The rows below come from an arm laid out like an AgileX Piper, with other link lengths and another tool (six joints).
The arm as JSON. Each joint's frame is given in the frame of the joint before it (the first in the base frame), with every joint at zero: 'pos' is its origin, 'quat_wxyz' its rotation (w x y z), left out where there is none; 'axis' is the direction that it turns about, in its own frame. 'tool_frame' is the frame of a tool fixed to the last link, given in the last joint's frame.
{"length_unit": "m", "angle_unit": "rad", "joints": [
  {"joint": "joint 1", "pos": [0.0, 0.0, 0.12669], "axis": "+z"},
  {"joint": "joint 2", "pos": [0.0, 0.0, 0.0], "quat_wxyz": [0.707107, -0.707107, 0.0, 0.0], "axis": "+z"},
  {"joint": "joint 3", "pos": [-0.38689, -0.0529, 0.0], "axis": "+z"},
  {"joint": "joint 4", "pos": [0.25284, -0.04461, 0.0], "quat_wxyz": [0.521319, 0.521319, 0.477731, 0.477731], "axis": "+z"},
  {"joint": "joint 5", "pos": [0.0, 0.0, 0.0], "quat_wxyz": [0.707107, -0.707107, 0.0, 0.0], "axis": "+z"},
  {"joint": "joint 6", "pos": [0.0, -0.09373, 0.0], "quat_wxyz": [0.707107, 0.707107, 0.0, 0.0], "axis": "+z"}
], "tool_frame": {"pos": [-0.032, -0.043, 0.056], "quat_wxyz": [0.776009, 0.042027, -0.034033, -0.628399]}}
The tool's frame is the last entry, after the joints.
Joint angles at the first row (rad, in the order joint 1, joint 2, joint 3, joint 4, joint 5, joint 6):
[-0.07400 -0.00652 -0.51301 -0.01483 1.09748 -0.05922]
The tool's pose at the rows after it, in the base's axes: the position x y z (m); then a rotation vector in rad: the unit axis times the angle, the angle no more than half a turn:
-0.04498 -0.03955 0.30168 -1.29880 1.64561 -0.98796
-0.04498 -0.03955 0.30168 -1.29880 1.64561 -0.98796
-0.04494 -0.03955 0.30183 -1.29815 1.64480 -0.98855
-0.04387 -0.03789 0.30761 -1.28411 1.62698 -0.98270
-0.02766 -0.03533 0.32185 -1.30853 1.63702 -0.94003
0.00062 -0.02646 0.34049 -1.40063 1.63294 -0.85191
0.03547 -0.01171 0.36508 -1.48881 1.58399 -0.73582
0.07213 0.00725 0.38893 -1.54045 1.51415 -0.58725
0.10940 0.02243 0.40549 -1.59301 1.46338 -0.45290
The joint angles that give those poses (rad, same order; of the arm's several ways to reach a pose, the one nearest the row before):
[-0.07401 -0.00651 -0.51300 -0.01482 1.09746 -0.05923]
[-0.07401 -0.00651 -0.51300 -0.01482 1.09746 -0.05923]
[-0.07402 -0.00652 -0.51299 -0.01481 1.09643 -0.05924]
[-0.07401 0.00127 -0.52387 0.00000 1.08158 -0.05923]
[-0.07401 0.08630 -0.54302 0.02938 1.04657 -0.07194]
[-0.07399 0.22005 -0.57961 0.10460 1.02442 -0.14706]
[-0.07398 0.36813 -0.63985 0.22754 1.00408 -0.26003]
[-0.07397 0.51078 -0.70873 0.39055 0.99917 -0.37935]
[-0.07385 0.64938 -0.77264 0.51850 1.01659 -0.48613]

